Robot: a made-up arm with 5 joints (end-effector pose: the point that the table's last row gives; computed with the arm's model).
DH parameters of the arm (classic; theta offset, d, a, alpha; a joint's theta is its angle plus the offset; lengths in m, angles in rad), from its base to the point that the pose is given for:
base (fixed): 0 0.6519 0.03 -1.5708
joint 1: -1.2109 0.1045 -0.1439 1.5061
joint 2: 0 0.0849 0.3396 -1.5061
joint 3: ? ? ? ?
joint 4: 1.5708 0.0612 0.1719 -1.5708
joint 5: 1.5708 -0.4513 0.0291 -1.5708
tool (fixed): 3.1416 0.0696 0 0
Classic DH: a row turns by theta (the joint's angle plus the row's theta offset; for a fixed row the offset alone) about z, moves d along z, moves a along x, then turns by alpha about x.
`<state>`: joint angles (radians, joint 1 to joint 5).
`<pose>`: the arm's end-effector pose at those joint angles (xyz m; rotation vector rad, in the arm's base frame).
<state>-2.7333 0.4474 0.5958 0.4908 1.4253</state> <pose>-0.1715 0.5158 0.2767 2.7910 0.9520 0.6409</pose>
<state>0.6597 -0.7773 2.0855 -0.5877 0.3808</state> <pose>0.0716 -0.3991 0.3044 1.2334 -0.4399 -0.2353</pose>
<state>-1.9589 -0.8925 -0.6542 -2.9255 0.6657</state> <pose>0.4345 -0.1763 0.9178 -1.7570 0.2488 0.4996</pose>
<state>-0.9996 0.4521 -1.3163 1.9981 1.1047</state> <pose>0.2184 0.3669 0.8089 2.8275 -0.8286 0.4969</pose>
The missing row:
joint 3: -0.3599 -0.2028 -0.0221 1.5708
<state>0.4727 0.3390 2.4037 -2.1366 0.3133</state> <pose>0.2697 -0.3326 1.1533 -0.7717 -0.0187 0.0848</pose>
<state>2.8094 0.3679 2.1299 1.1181 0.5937</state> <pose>0.0023 0.4815 0.5168 -2.4032 -0.9108 1.5467</pose>
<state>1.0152 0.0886 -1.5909 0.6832 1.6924</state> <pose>-0.0499 0.3202 0.8910 -2.2380 -1.1023 1.1069</pose>
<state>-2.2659 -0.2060 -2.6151 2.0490 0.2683</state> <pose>-0.4622 0.1286 0.4909 -1.3829 -0.6514 -2.1846</pose>
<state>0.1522 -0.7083 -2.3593 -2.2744 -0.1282</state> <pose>-0.0159 -0.7123 0.5321 0.0825 0.6614 0.2488</pose>
